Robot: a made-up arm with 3 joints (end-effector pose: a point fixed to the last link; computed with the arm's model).
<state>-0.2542 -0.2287 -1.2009</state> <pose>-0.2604 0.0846 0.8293 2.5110 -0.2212 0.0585</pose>
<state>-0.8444 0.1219 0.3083</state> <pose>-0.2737 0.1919 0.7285 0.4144 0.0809 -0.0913</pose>
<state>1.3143 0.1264 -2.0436</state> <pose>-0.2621 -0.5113 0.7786 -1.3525 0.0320 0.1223</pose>
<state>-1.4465 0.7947 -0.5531</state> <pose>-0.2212 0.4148 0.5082 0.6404 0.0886 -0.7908</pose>
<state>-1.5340 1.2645 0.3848</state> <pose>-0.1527 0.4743 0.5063 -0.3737 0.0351 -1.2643</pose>
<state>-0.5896 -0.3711 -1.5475</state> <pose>-0.2556 0.1488 0.7357 2.4957 -0.3062 0.2131</pose>
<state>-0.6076 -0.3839 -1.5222</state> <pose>-0.2541 0.1499 0.7272 2.4495 -0.3126 0.2266</pose>
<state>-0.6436 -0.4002 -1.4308</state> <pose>-0.2509 0.1521 0.7102 2.3181 -0.3169 0.2486</pose>
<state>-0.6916 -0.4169 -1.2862</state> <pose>-0.2463 0.1532 0.6880 2.1211 -0.3172 0.2753</pose>
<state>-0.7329 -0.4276 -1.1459</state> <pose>-0.2422 0.1524 0.6696 1.9367 -0.3133 0.2959</pose>
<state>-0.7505 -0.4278 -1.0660</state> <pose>-0.2404 0.1514 0.6622 1.8391 -0.3083 0.3015</pose>
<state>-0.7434 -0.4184 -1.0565</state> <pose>-0.2413 0.1517 0.6654 1.8388 -0.3038 0.2923</pose>
